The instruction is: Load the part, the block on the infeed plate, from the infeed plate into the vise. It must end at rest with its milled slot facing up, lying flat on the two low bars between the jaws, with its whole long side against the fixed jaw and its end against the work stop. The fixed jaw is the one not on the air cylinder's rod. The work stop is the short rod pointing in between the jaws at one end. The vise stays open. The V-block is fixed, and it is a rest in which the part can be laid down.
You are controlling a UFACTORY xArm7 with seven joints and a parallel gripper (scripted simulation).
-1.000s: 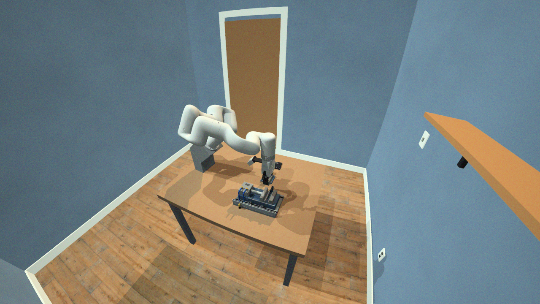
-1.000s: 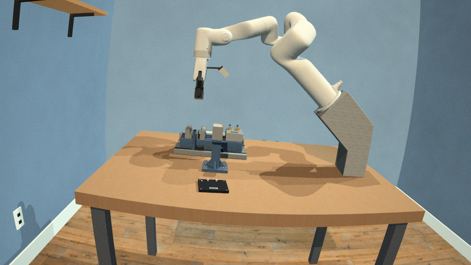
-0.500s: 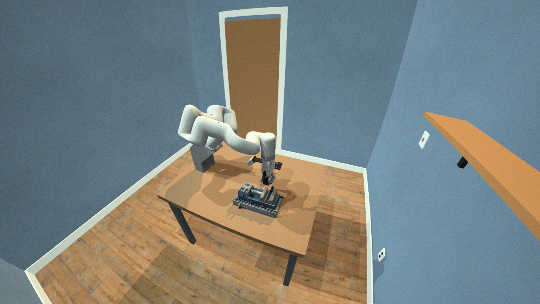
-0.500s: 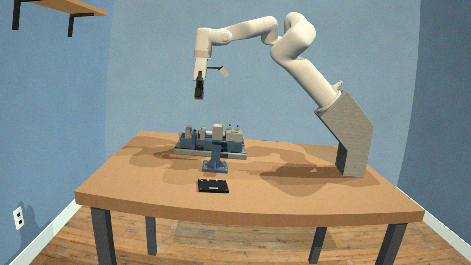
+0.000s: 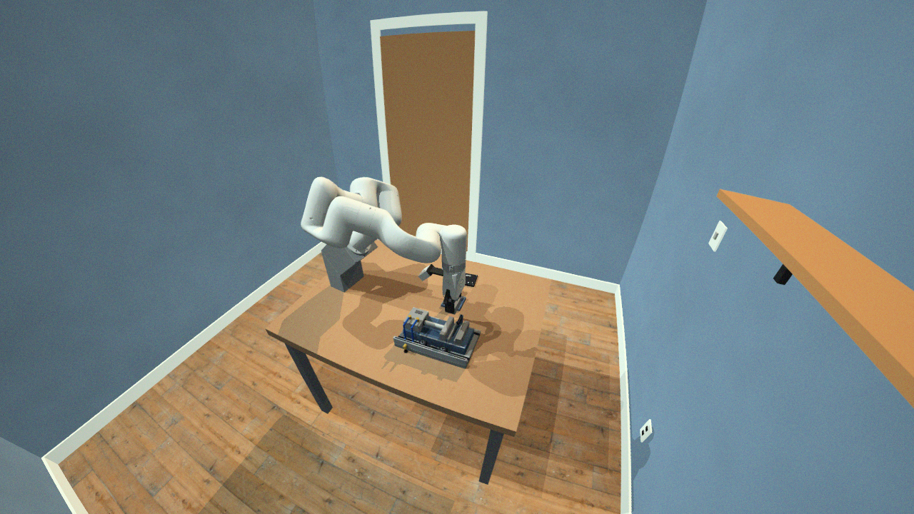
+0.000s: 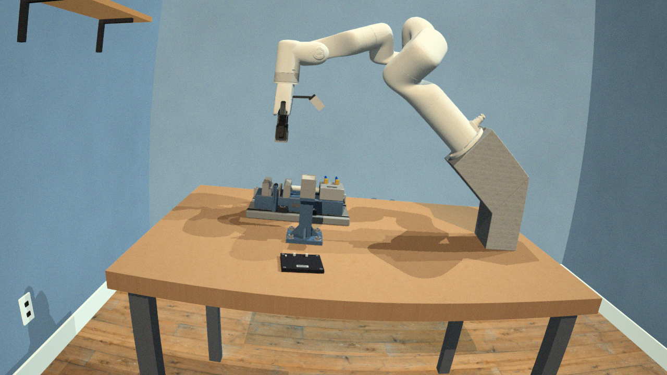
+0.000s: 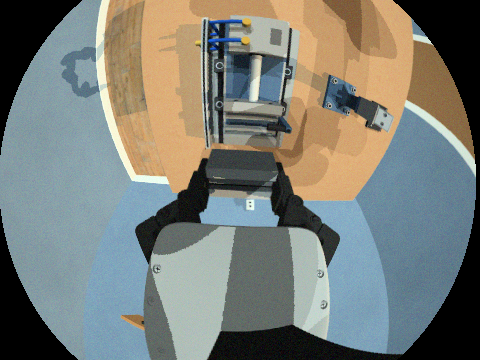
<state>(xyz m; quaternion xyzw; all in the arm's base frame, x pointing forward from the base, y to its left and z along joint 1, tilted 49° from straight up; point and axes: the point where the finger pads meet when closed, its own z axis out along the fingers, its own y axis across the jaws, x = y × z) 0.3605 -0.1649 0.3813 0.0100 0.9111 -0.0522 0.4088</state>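
Now: the fixed jaw 30 mm ahead of my hand, 20 mm to the left of it and 160 mm below it. From my hand the other things lie so: moving jaw: 30 mm behind, 20 mm to the left, 160 mm below; then work stop: 10 mm ahead, 60 mm to the left, 150 mm below; then grey block: 10 mm below.
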